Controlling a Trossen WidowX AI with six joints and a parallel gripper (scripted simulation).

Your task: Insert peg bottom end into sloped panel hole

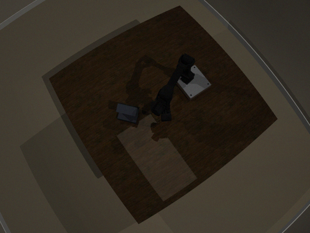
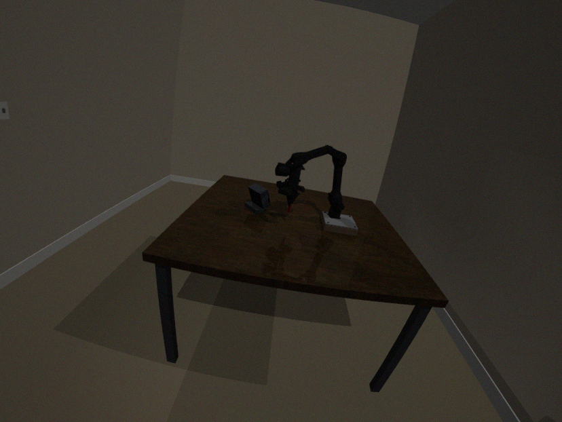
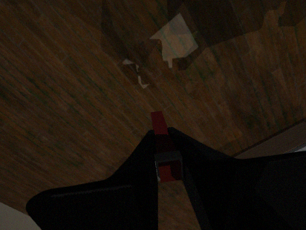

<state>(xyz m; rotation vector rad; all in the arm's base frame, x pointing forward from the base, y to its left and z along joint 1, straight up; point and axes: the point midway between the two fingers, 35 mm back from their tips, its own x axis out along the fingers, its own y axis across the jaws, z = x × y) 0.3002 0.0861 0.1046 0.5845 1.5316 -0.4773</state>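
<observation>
Now: the sloped panel 16 cm ahead of my gripper tip, 18 cm to the right of it and 3 cm below it. Round my gripper tip: peg: 2 cm above.
</observation>
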